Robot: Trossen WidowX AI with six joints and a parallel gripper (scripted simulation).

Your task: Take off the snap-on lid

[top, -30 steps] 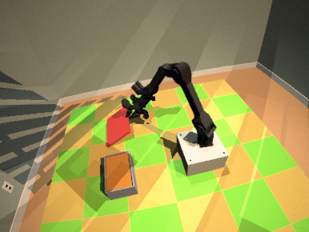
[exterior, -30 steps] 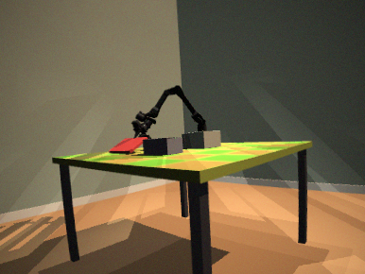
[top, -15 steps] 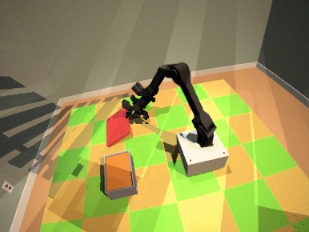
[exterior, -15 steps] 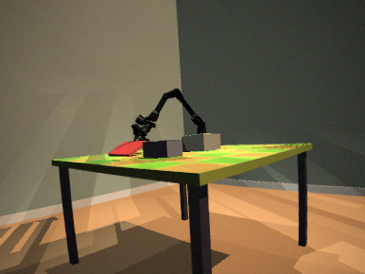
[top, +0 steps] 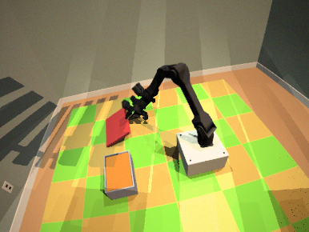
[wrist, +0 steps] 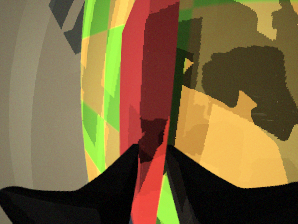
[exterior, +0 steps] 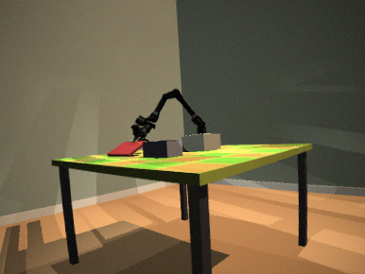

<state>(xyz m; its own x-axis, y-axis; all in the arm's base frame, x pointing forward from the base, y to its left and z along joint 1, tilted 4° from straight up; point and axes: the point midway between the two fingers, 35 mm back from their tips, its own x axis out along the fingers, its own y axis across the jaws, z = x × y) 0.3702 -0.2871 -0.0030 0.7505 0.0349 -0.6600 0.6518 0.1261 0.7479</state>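
The red lid lies 7 cm ahead of my gripper tip, 3 cm below it and 1 cm to the left of it. From my gripper tip the other things lie so: grey storage box (35 cm to the left, 4 cm ahead, 3 cm below).
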